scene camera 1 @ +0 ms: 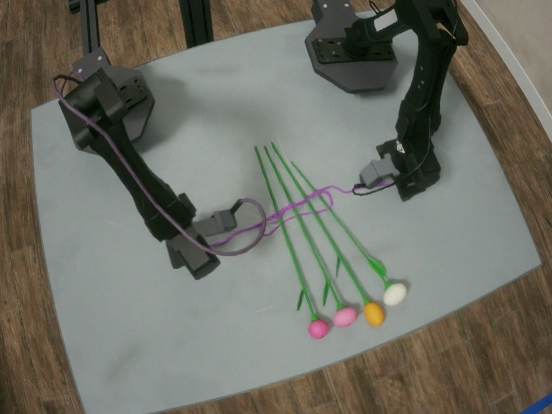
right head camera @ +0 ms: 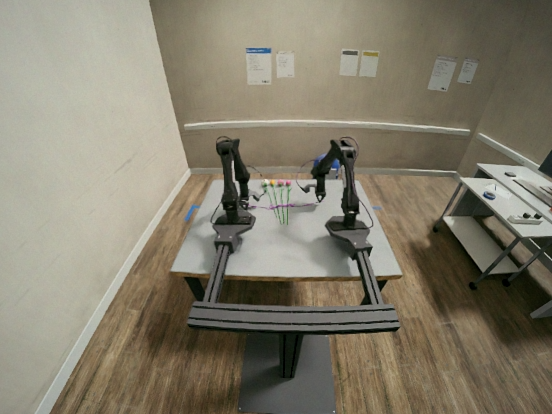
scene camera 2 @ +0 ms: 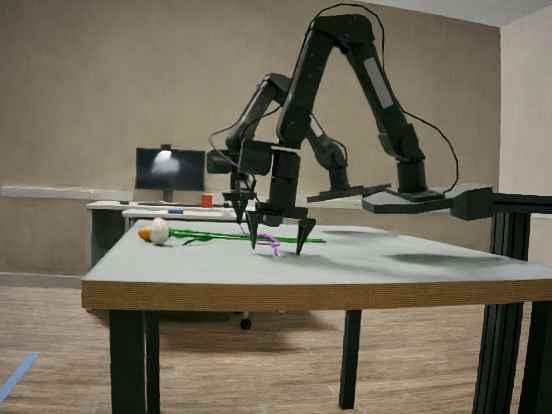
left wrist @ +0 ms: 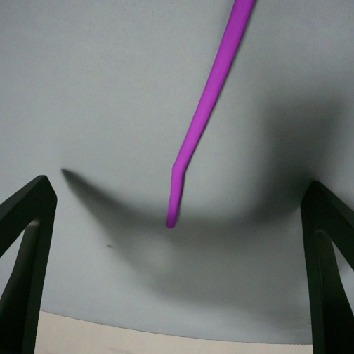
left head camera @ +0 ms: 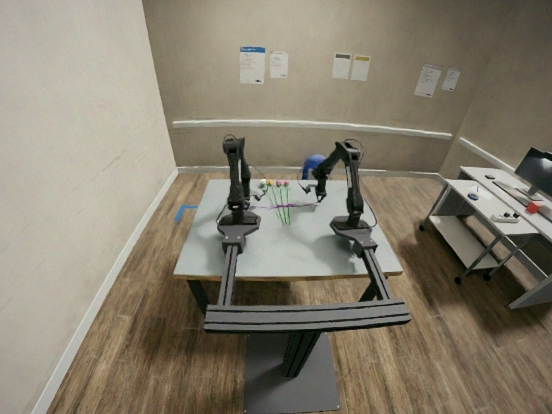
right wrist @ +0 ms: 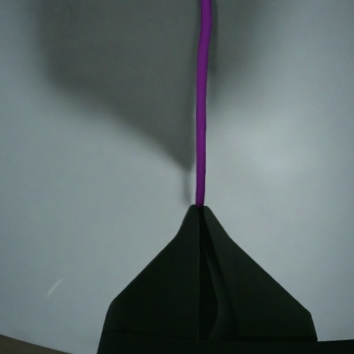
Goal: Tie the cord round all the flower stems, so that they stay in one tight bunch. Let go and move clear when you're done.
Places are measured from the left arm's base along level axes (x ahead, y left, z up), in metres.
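Pixels of known places: left gripper, fingertip midpoint: point(scene camera 1: 396, 183) point(right head camera: 246, 205) point(scene camera 2: 275, 251) point(left head camera: 246, 205); right gripper, fingertip midpoint: point(right head camera: 319, 202) point(scene camera 2: 239, 224) point(left head camera: 319, 202); left arm's base at its link origin: point(scene camera 1: 353, 49) point(right head camera: 233, 221) point(scene camera 2: 413, 194) point(left head camera: 239, 221); right arm's base at its link origin: point(right head camera: 347, 226) point(scene camera 2: 340, 191) point(left head camera: 351, 225).
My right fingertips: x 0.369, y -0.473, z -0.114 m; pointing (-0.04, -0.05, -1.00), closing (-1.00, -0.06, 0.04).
For each thing: its top centre in the pictures, then the offset to it from my right fingertips. "*": a spot on its surface instead. Level surfaces: height alone.
- magenta at its top centre: point(scene camera 1: 311, 310) dx +0.181, dy +0.225, dz +0.019 m
- purple cord at a spot on its surface: point(scene camera 1: 345, 191) point(scene camera 2: 273, 245) * dx -0.068, dy +0.370, dz -0.020 m
- grey table at its surface level: dz -0.023 m
Four flowers lie side by side on the table, stems fanned towards the heads: magenta point(scene camera 1: 318, 329), pink point(scene camera 1: 345, 317), orange point(scene camera 1: 374, 314) and white point(scene camera 1: 395, 294). The purple cord point(scene camera 1: 345, 190) point(scene camera 2: 274, 244) point(left wrist: 200, 115) point(right wrist: 201, 125) runs across the green stems, with a loose loop beyond the white flower's stem. Which strands pass under the stems is too small to tell. My left gripper point(left wrist: 177, 189) point(scene camera 2: 276, 251) is wide open, low over the table, with the cord's free end lying between its fingers. My right gripper point(right wrist: 197, 214) point(left head camera: 320, 200) is shut on the cord's other end, slightly above the table.
The grey table point(scene camera 1: 125, 320) carries both arms at its near side. A thin cable point(scene camera 1: 150, 197) loops from the right arm, over the cord in scene camera 1. A side desk point(left head camera: 460, 195) with a monitor stands at the right of the left head camera view.
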